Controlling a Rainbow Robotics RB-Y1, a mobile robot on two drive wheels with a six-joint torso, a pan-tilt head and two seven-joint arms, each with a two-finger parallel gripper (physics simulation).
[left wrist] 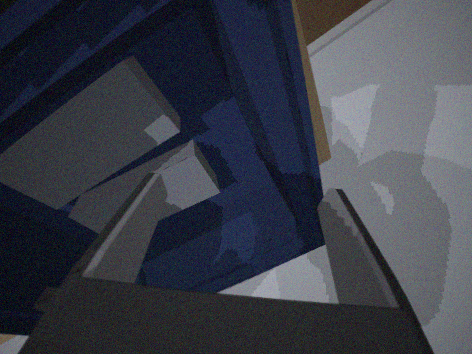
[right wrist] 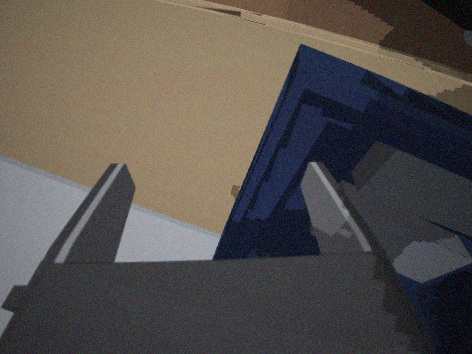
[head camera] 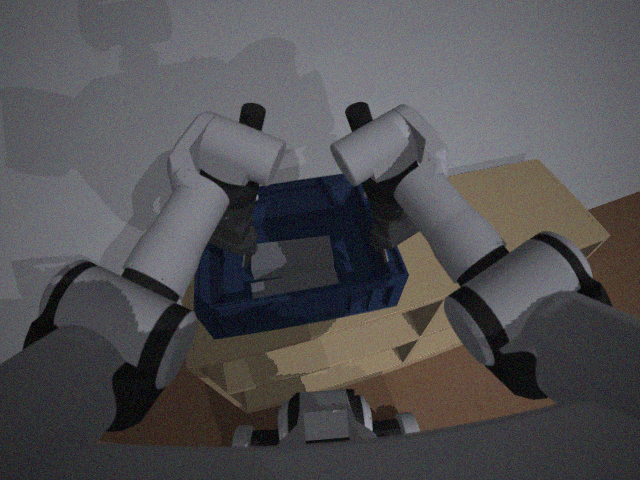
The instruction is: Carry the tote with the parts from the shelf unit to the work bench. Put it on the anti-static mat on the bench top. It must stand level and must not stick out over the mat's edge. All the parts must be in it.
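Frame: origin at the robot's base, x up, y right, z ahead, level; centimetres.
Seen in the pictures: left gripper, fingertip midpoint: (left wrist: pixel 242 191) (head camera: pixel 220 253); right gripper, fingertip midpoint: (right wrist: pixel 219 174) (head camera: pixel 407 243).
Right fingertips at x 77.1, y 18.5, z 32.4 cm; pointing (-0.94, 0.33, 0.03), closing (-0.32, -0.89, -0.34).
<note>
A point is followed by its place in that frame.
The blue tote (head camera: pixel 289 316) @[z 23.4, x 68.0, y -5.6 cm] (left wrist: pixel 280 100) @[z 29.9, x 74.4, y -22.2 cm] (right wrist: pixel 330 90) @[z 26.1, x 75.9, y 15.9 cm] stands on the wooden shelf unit (head camera: pixel 527 201) @[z 56.3, x 61.2, y 67.1 cm] (right wrist: pixel 125 100) @[z 42.1, x 61.2, y 36.0 cm]. A large grey block (head camera: pixel 310 263) (left wrist: pixel 90 135) @[z 29.0, x 66.9, y -6.0 cm] (right wrist: pixel 415 185) @[z 31.0, x 66.9, y 0.9 cm] lies in it, and a smaller grey part (left wrist: pixel 187 180) @[z 38.5, x 66.9, y -11.3 cm] lies beside the block in the left wrist view. My left gripper (head camera: pixel 240 253) (left wrist: pixel 242 191) @[z 32.9, x 77.7, y -17.7 cm] is open and empty at the tote's left side. My right gripper (head camera: pixel 388 250) (right wrist: pixel 219 174) @[z 32.4, x 77.1, y 18.5 cm] is open and empty at its right side. In each wrist view a tote side wall shows between the spread fingers. Arms hide parts of the tote. Bench and mat do not show.
A pale wall (head camera: pixel 465 77) @[z 73.2, x 92.0, y 42.7 cm] (left wrist: pixel 410 65) @[z 46.9, x 47.0, y -66.9 cm] rises behind the shelf unit. The shelf unit's top extends to the right of the tote, and open compartments show on its front. The brown floor (head camera: pixel 423 382) @[z 21.4, x 0.2, y 39.0 cm] shows in front. Arm shadows fall on the wall.
</note>
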